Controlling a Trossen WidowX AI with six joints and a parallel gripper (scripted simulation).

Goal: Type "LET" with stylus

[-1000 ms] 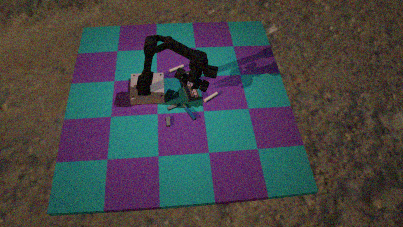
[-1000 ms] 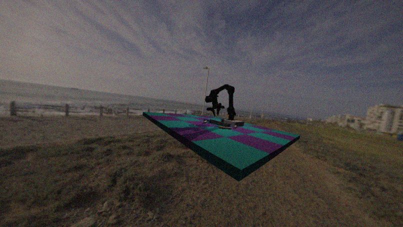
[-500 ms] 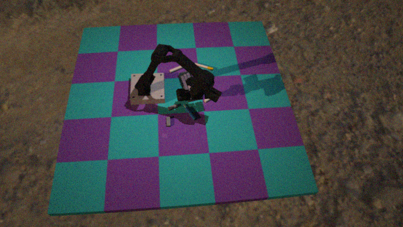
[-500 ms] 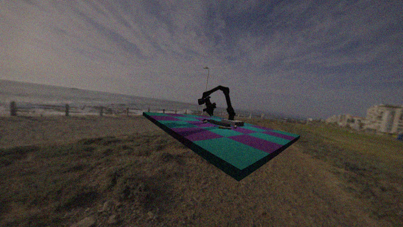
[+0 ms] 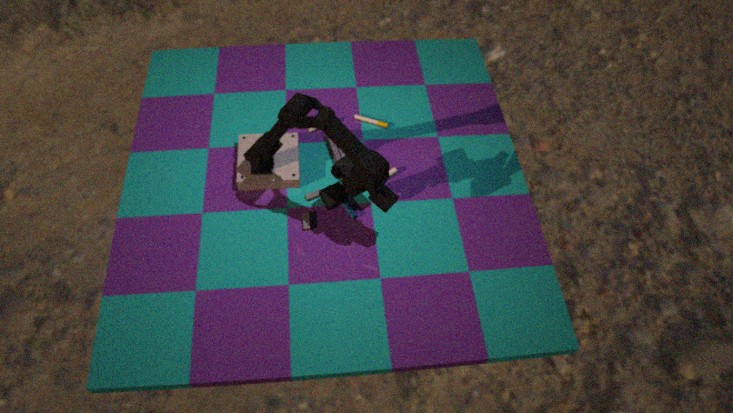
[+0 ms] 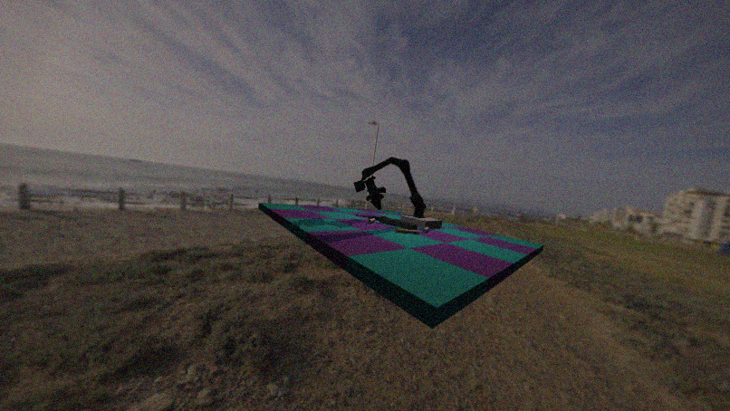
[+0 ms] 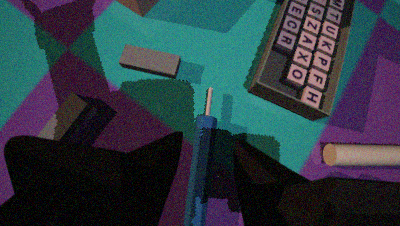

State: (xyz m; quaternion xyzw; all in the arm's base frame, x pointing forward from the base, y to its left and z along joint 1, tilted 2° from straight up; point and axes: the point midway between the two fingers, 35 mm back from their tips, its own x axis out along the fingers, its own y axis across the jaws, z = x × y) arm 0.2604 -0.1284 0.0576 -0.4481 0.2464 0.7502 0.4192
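My gripper tip is now 60 mm above the blue stylus, 10 mm to the right of it and 10 mm past it.
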